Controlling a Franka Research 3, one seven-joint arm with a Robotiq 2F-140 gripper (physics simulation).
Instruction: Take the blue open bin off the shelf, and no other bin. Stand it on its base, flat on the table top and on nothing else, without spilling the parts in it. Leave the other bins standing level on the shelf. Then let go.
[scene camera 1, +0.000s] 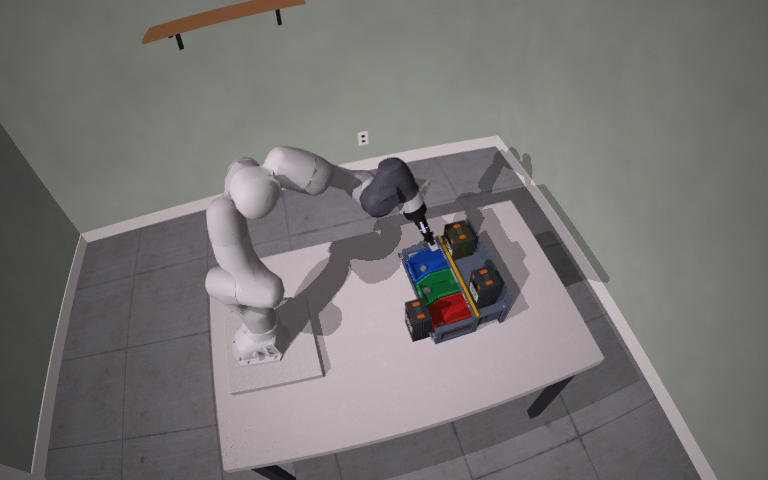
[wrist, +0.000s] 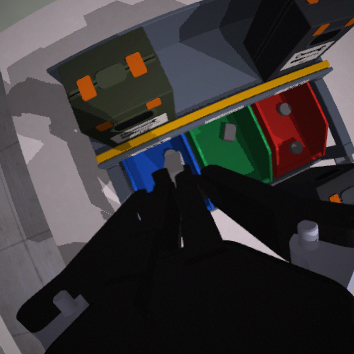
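The blue open bin (scene camera 1: 431, 261) (wrist: 145, 170) sits at one end of the lower row of the shelf (scene camera 1: 457, 272) (wrist: 215, 112), with a grey part (scene camera 1: 423, 268) in it. The green bin (scene camera 1: 441, 283) (wrist: 225, 159) stands beside it, and the red bin (scene camera 1: 453, 310) (wrist: 307, 125) stands beyond the green one. Both hold small grey parts. My gripper (scene camera 1: 433, 246) (wrist: 176, 164) is shut and empty. Its tips are over the blue bin's end near the yellow rail; whether they touch the bin is not clear. The fingers hide part of the blue bin in the wrist view.
An olive case (scene camera 1: 459, 240) (wrist: 112, 95) and a dark case (scene camera 1: 485, 287) (wrist: 292, 42) stand on the upper level behind the yellow rail. Another dark case (scene camera 1: 417, 320) (wrist: 345, 194) stands in front of the red bin. The shelf stands on the white table (scene camera 1: 368, 396).
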